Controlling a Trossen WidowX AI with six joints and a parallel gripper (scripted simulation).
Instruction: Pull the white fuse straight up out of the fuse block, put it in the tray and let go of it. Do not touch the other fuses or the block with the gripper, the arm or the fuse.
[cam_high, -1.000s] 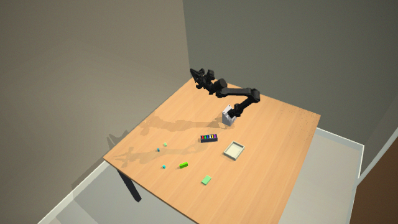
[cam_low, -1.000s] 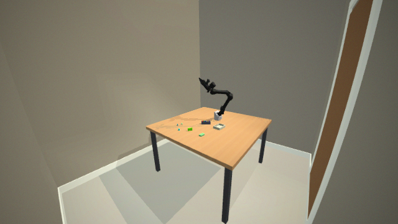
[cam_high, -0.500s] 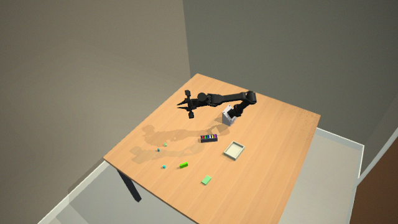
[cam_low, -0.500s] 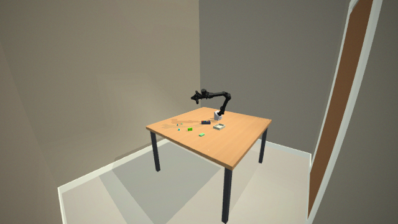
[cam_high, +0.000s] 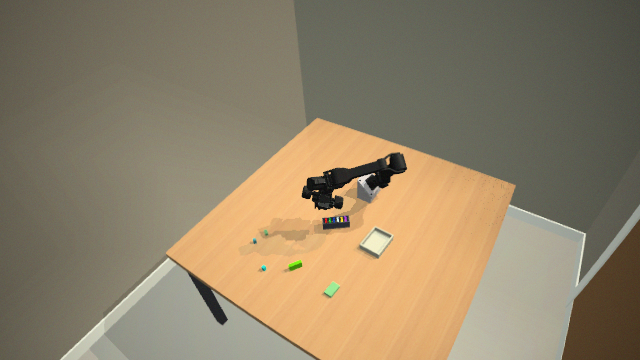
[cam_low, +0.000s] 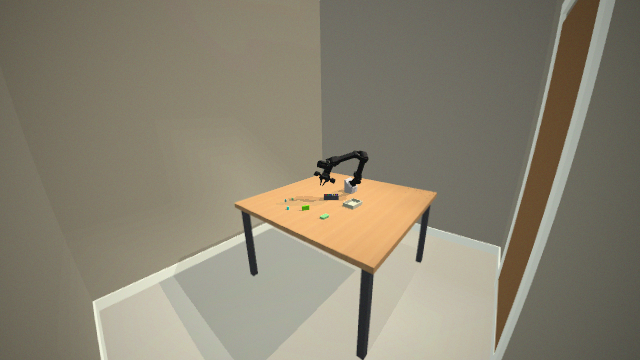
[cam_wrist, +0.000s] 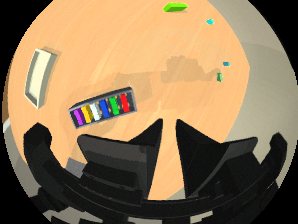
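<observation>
Right now the white fuse is 6 cm behind my gripper tip, 7 cm to the left of it and 9 cm below it. Also, from my gripper tip: tray: 7 cm behind, 28 cm to the left, 12 cm below.
</observation>
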